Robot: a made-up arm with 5 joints.
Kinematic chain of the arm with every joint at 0, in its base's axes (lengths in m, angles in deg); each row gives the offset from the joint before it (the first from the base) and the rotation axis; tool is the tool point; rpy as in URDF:
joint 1: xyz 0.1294 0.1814 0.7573 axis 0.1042 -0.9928 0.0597
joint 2: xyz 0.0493 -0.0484 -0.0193 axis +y
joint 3: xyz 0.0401 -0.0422 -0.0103 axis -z
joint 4: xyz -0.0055 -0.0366 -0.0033 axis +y
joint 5: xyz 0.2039 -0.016 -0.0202 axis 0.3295 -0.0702 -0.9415
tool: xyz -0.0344 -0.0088 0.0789 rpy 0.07 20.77 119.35
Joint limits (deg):
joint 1: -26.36..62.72
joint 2: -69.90..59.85
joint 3: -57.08..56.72
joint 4: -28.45..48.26
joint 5: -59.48..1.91
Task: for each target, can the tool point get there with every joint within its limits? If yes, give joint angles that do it. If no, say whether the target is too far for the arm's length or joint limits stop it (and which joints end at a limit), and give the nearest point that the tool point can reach.
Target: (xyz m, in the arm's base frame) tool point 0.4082 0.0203 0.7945
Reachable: yes | joints 43.05 19.24 8.45 33.63 -50.60
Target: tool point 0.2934 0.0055 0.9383
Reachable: yes | joints 48.44 18.06 9.98 -16.18 -21.60
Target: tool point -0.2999 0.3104 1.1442
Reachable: no: too far | nearest point 0.0095 0.1623 0.9299 | short by 0.404 m
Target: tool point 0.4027 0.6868 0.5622
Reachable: no: too far | nearest point 0.3335 0.2317 0.6486 | short by 0.468 m
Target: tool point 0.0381 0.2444 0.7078
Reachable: no: joint limits stop it (at a limit: joint 1, joint 2, joint 3, joint 4, joint 5) | nearest point -0.0309 0.1429 0.8202 | short by 0.166 m
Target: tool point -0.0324 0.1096 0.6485
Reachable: no: joint limits stop it (at a limit: joint 1, joint 2, joint 3, joint 4, joint 5) | nearest point 0.0766 0.1734 0.5384 | short by 0.168 m
